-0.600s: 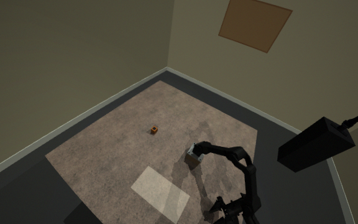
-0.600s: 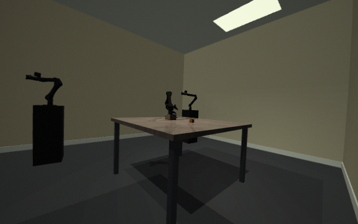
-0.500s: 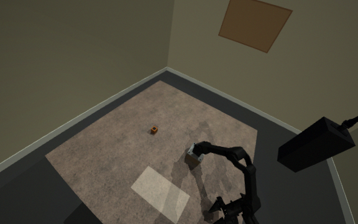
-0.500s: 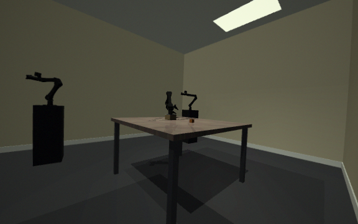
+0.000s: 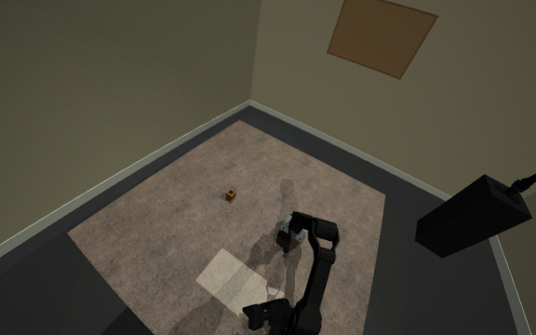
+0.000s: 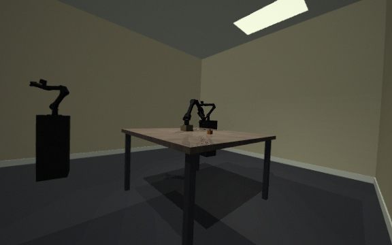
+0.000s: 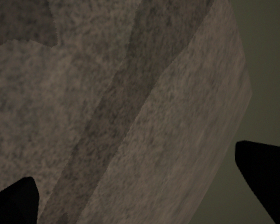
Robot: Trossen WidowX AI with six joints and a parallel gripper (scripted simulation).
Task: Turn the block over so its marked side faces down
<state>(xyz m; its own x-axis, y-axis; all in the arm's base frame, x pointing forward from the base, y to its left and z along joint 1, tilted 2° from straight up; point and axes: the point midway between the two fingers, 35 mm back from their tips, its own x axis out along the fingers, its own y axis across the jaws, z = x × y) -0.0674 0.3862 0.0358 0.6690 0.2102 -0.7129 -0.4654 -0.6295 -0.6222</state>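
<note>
My gripper tip is now 440 mm short of the orange block, 340 mm to the left of it and 70 mm above it.
</note>
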